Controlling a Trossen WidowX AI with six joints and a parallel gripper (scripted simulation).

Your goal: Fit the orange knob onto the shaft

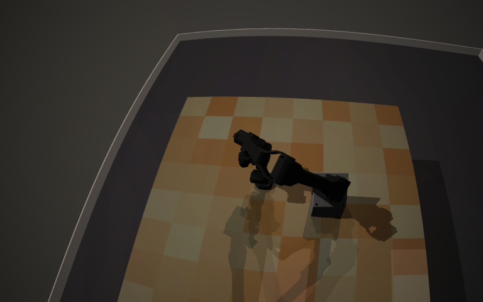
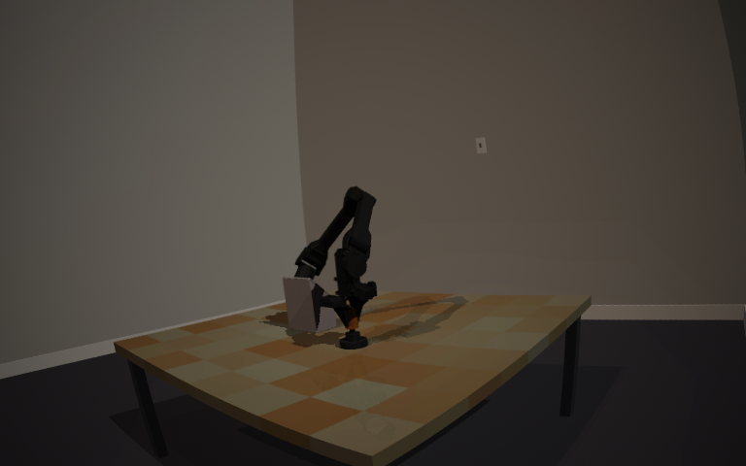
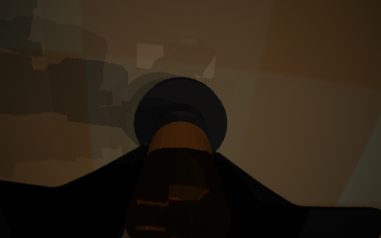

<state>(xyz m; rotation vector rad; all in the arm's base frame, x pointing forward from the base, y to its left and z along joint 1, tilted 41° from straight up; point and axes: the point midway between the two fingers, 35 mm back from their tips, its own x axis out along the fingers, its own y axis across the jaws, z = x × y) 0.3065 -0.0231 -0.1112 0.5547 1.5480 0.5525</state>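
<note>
The shaft pedestal is 4 cm below my gripper tip. Round my gripper tip: orange knob 2 cm above.
</note>
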